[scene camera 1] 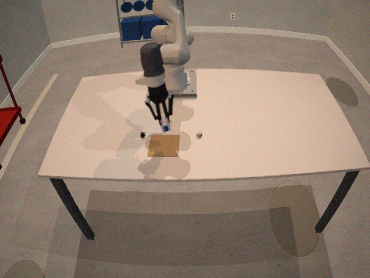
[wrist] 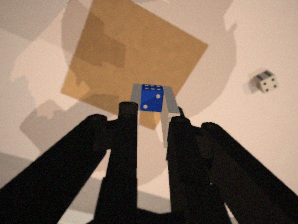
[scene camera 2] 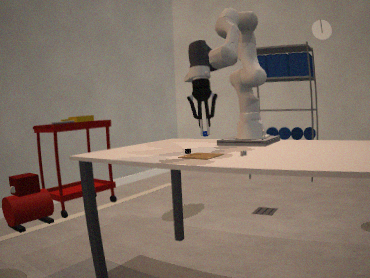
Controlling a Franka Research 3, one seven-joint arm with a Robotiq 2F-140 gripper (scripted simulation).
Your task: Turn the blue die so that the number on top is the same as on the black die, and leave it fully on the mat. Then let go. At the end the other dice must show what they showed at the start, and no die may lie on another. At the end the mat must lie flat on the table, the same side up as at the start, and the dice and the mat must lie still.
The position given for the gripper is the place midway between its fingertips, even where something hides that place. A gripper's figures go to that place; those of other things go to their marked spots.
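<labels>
Gripper (wrist: 151, 98), 0.21 m from the lens. Brown mat (wrist: 114, 52), 0.28 m from the lens.
</labels>
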